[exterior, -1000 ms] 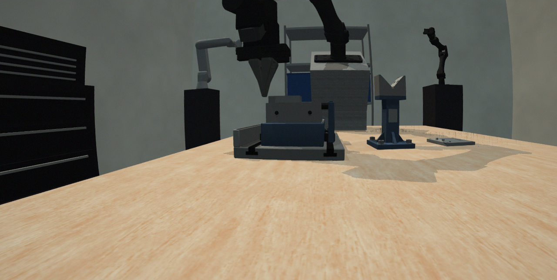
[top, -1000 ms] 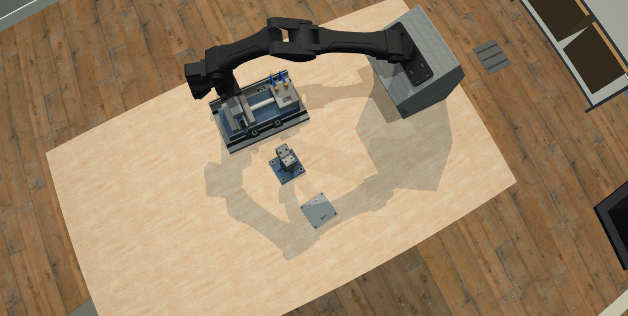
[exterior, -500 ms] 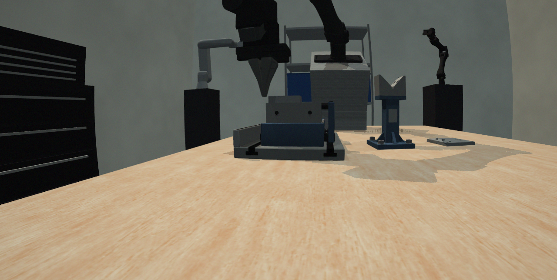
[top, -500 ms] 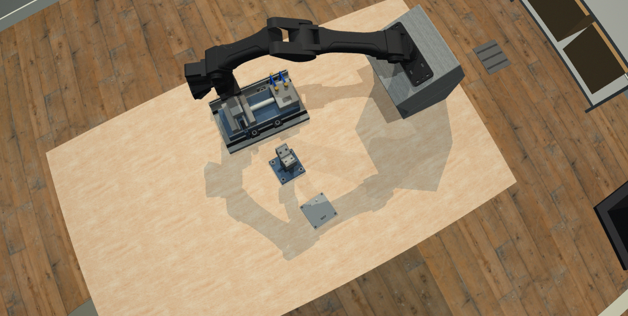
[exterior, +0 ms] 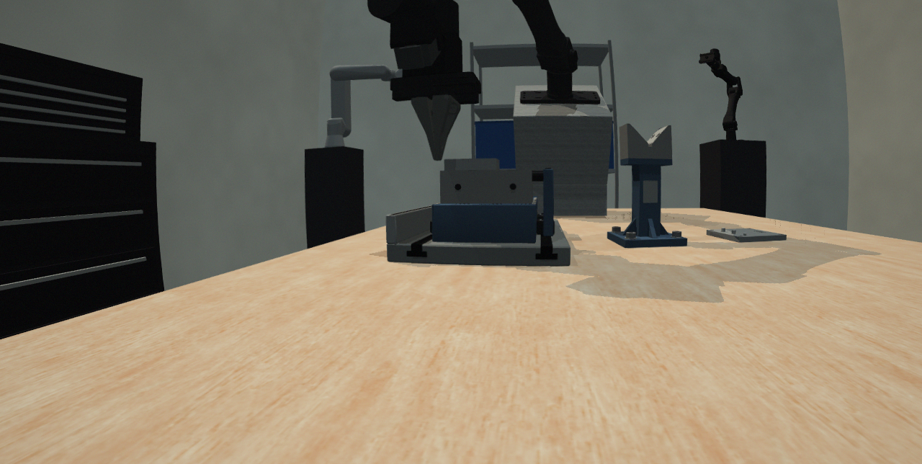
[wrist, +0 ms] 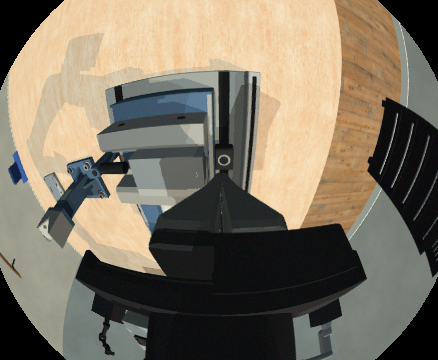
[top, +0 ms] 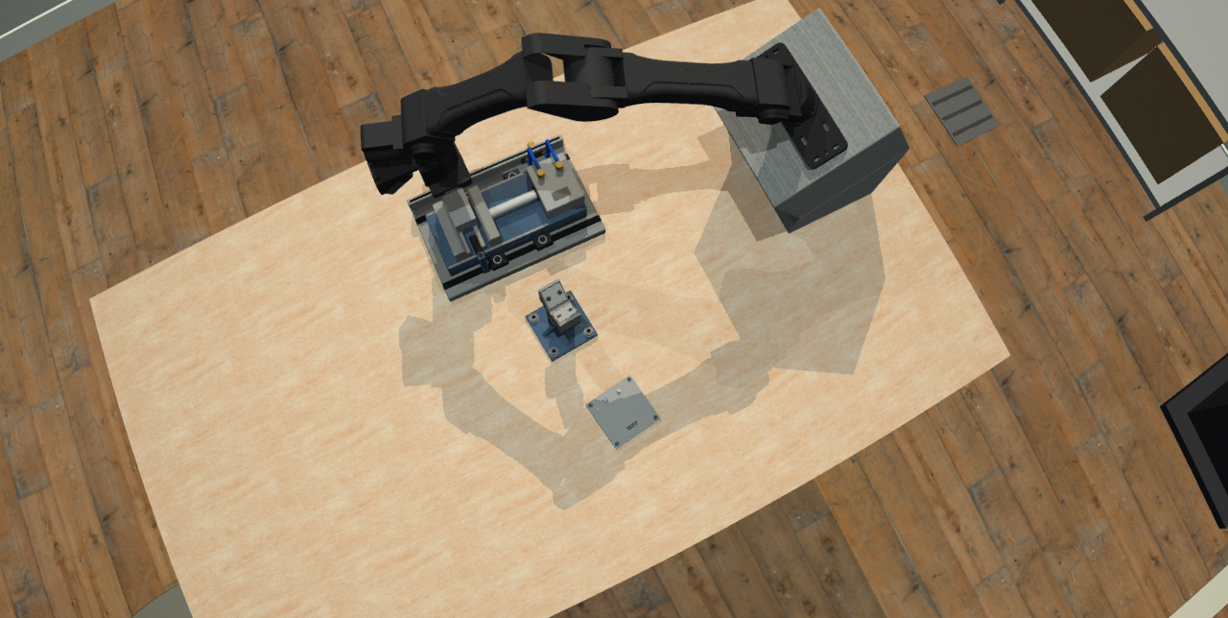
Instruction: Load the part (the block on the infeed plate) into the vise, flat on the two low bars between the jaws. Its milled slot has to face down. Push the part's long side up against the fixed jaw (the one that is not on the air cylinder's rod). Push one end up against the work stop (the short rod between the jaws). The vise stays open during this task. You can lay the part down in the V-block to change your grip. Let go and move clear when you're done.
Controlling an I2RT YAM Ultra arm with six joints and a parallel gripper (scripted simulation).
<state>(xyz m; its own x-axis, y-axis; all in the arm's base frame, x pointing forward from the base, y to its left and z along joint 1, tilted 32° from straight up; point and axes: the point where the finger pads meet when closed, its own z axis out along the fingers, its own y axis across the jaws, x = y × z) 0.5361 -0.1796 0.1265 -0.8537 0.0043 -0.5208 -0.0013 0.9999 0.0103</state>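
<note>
My gripper is now 40 mm to the right of the part and 30 mm above it. Also, from my hand: work stop rod: 110 mm to the left, 30 mm below; fixed jaw: 60 mm to the left, 40 mm below, 30 mm ahead; vise: 80 mm below, 70 mm behind, 60 mm to the left.
</note>
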